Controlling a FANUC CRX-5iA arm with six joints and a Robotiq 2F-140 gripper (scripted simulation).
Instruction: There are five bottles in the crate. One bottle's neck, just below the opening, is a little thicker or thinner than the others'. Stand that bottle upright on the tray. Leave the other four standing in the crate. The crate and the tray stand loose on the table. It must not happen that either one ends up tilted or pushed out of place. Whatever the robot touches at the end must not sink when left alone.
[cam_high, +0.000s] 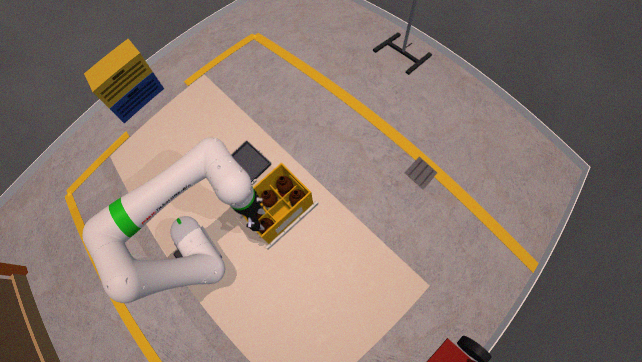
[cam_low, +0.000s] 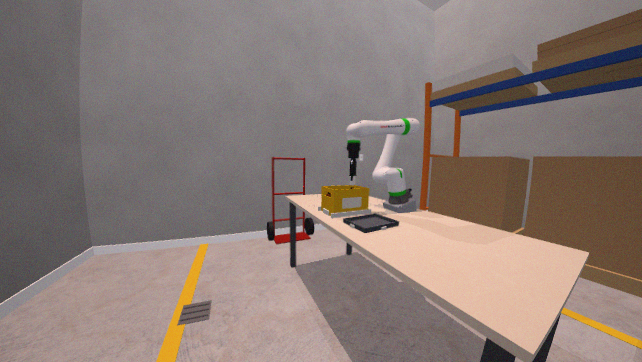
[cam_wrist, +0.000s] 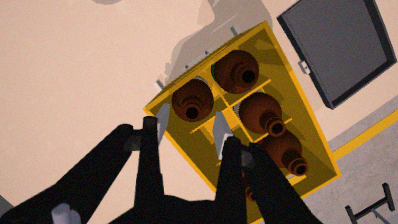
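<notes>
Now: hand 13 cm above the yellow crate, 10 cm short of it and 3 cm to the right of it. Round my hand: dark tray: 32 cm to the left, 20 cm below, 13 cm ahead; then brown bottle: 13 cm below, 10 cm ahead, 7 cm to the left.
</notes>
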